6 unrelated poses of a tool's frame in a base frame.
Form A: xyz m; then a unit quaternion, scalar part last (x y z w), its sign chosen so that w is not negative.
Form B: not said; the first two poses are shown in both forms.
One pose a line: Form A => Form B
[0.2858, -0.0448, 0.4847, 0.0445, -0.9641, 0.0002, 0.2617] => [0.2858, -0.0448, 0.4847, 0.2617, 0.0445, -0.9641, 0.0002]
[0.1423, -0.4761, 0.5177, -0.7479, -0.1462, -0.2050, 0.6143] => [0.1423, -0.4761, 0.5177, 0.6143, -0.7479, -0.1462, -0.2050]
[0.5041, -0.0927, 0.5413, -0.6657, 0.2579, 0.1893, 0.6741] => [0.5041, -0.0927, 0.5413, 0.6741, -0.6657, 0.2579, 0.1893]
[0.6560, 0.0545, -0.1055, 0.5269, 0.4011, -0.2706, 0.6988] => [0.6560, 0.0545, -0.1055, 0.6988, 0.5269, 0.4011, -0.2706]
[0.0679, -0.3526, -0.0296, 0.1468, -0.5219, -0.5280, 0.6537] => [0.0679, -0.3526, -0.0296, 0.6537, 0.1468, -0.5219, -0.5280]
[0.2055, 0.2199, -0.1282, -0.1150, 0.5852, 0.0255, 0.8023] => [0.2055, 0.2199, -0.1282, 0.8023, -0.1150, 0.5852, 0.0255]
